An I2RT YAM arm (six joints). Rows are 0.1 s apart.
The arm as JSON. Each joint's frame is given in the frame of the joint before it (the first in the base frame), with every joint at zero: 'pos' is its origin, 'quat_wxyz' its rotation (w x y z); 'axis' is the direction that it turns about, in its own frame. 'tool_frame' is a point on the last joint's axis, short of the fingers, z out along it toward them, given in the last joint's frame.
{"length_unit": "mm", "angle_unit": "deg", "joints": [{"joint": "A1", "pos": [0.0, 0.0, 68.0], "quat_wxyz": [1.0, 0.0, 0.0, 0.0], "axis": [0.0, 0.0, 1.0]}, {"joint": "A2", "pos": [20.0, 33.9, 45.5], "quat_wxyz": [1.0, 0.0, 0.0, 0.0], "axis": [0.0, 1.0, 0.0]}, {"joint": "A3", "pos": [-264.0, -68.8, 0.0], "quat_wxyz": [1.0, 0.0, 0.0, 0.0], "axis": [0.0, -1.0, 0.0]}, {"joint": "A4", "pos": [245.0, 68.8, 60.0], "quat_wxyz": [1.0, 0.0, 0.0, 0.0], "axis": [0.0, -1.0, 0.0]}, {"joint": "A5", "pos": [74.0, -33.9, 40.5], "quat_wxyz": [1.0, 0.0, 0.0, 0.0], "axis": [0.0, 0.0, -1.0]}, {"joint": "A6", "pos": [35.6, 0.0, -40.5], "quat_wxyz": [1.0, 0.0, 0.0, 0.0], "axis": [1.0, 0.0, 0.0]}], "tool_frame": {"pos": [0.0, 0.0, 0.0], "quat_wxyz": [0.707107, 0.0, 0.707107, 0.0]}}
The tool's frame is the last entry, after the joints.
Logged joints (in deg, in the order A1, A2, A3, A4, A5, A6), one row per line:
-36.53, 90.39, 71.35, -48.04, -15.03, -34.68
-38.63, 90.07, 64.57, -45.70, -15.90, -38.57
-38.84, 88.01, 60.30, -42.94, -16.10, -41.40
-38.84, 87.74, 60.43, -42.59, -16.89, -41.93
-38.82, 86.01, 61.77, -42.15, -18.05, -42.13
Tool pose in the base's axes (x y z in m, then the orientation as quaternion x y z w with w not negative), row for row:
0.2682, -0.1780, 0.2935, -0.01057, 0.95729, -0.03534, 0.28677
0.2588, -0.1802, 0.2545, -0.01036, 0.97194, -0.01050, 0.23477
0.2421, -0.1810, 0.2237, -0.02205, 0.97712, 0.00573, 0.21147
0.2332, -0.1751, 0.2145, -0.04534, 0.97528, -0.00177, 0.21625
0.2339, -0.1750, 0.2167, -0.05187, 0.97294, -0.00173, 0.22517
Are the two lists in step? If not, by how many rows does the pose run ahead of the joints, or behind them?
The pose runs 1 row behind the joints: the pose in row i belongs to the joints in row i - 1.
